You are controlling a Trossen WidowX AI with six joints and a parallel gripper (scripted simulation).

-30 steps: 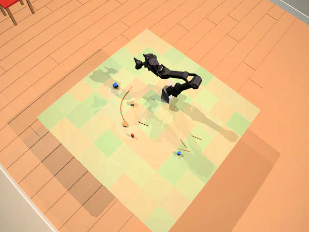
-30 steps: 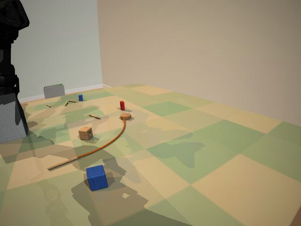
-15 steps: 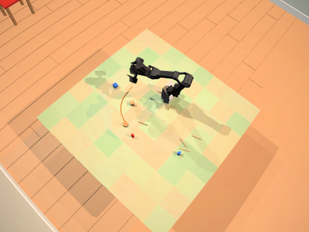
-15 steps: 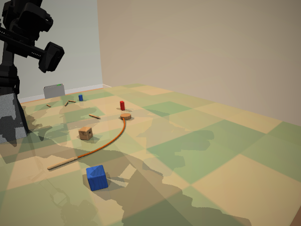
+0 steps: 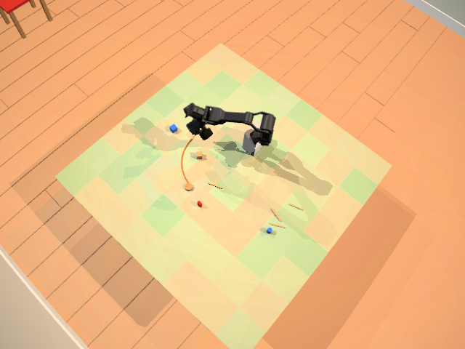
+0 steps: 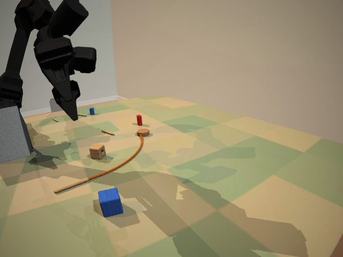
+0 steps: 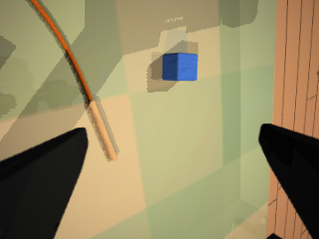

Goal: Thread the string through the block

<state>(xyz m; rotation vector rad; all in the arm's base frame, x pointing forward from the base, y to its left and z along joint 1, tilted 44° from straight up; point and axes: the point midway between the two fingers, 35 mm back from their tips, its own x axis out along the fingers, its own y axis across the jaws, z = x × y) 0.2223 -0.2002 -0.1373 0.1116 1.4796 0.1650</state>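
My gripper tip is now 13 cm above the wooden block, 11 cm to the right of it and 4 cm short of it. Round my gripper tip: round wooden button 20 cm to the left, 20 cm ahead, 14 cm below; then blue cube 13 cm below, 11 cm to the right, 3 cm ahead; then thin wooden stick 14 cm below, 2 cm behind, 1 cm to the right.
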